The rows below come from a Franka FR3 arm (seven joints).
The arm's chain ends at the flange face. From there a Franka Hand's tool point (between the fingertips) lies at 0.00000 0.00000 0.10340 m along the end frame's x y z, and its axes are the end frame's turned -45 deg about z.
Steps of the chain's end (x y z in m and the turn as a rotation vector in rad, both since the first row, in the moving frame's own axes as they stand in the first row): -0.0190, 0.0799, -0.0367, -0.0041, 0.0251, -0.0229; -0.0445, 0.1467, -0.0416, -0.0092, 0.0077, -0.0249; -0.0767, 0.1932, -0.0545, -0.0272, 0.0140, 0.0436; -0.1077, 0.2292, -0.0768, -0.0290, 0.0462, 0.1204; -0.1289, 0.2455, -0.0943, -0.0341, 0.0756, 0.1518
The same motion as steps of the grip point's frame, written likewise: -0.0684, 0.0452, -0.0367, -0.0206, 0.0148, -0.0229; -0.1353, 0.0735, -0.0416, -0.0120, -0.0011, -0.0249; -0.1919, 0.0854, -0.0545, -0.0291, -0.0093, 0.0436; -0.2373, 0.0915, -0.0770, -0.0532, 0.0122, 0.1204; -0.2623, 0.0907, -0.0947, -0.0776, 0.0293, 0.1518
